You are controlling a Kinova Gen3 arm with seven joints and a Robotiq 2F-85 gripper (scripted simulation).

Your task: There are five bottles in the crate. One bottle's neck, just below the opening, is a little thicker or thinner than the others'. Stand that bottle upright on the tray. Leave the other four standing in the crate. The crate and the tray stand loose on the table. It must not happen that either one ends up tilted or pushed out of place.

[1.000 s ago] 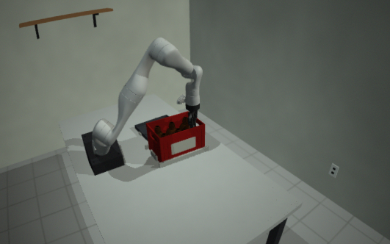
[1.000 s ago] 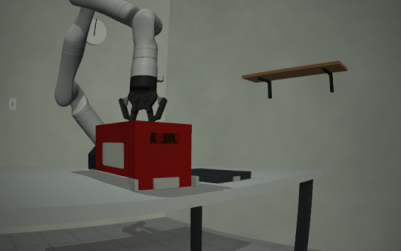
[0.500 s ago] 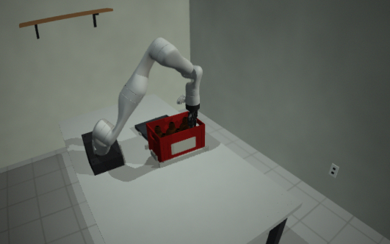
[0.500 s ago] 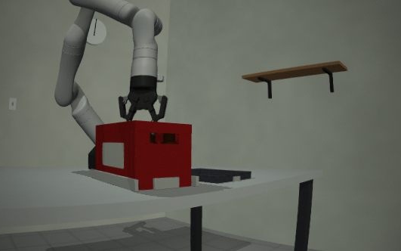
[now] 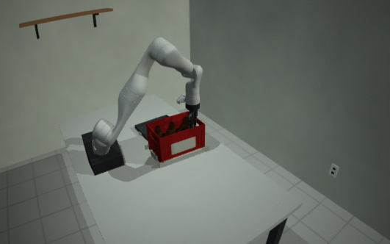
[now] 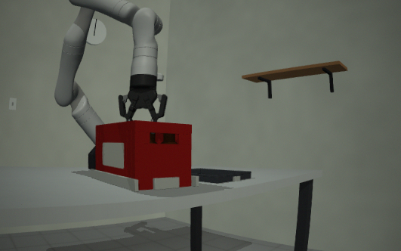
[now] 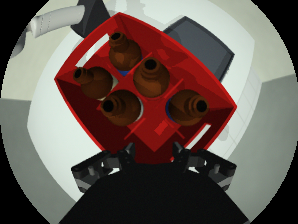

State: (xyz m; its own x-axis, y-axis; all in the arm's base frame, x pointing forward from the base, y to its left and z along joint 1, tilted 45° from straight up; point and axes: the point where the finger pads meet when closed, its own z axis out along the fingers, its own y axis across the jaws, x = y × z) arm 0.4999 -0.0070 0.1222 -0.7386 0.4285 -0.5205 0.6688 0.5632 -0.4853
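Right now my hand is 9 cm past the red crate, 4 cm to the right of it and 8 cm above it. The rest, counted from my hand: dark tray (10 cm behind, 32 cm to the left, 15 cm below).
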